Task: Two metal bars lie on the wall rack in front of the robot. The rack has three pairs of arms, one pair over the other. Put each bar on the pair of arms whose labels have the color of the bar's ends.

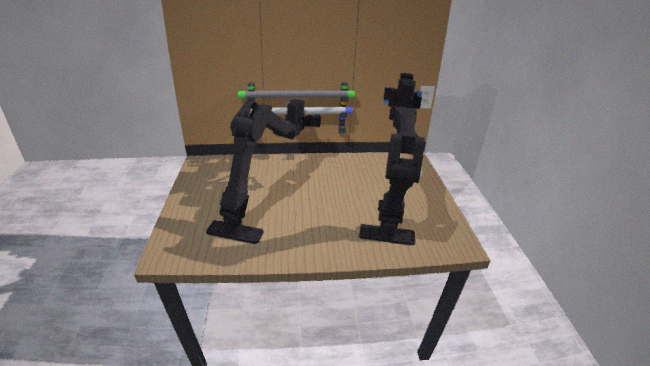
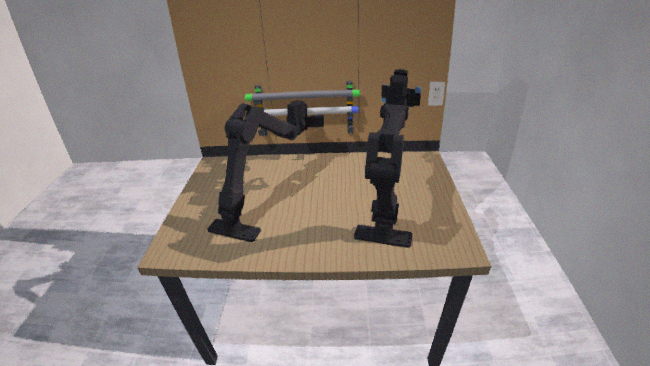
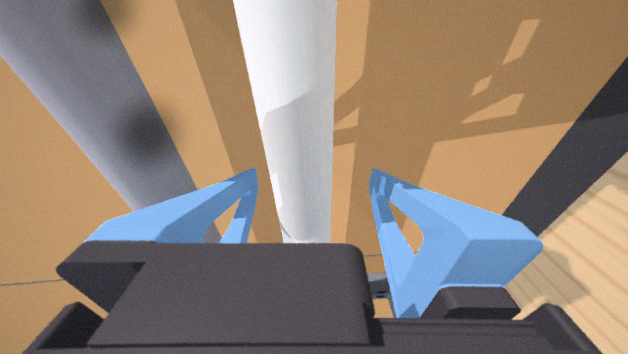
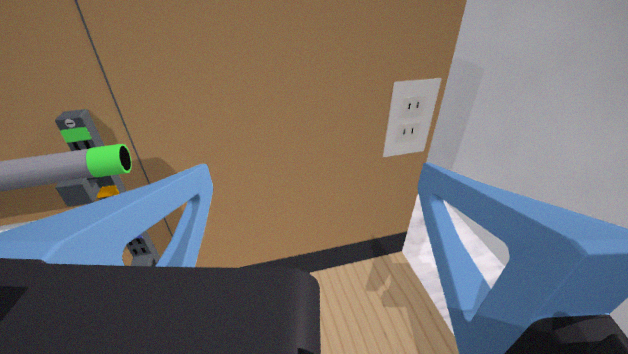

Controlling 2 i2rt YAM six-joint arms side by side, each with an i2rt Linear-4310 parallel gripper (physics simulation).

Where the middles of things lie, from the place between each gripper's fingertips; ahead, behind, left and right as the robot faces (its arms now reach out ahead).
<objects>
Now: right hand 240 mm short of the white outlet plate [image 4: 426, 87], 180 mm to the left of it and 100 mm above it. Also, from my right hand: white bar [image 3: 290, 59]: 420 mm to the left, 160 mm below, 150 mm ahead.
Now: the white bar 2 cm behind my left hand, 1 cm to the right of it and 1 cm above it. Also, from my left hand: white outlet plate: 7 cm ahead, 62 cm to the right, 6 cm above.
</objects>
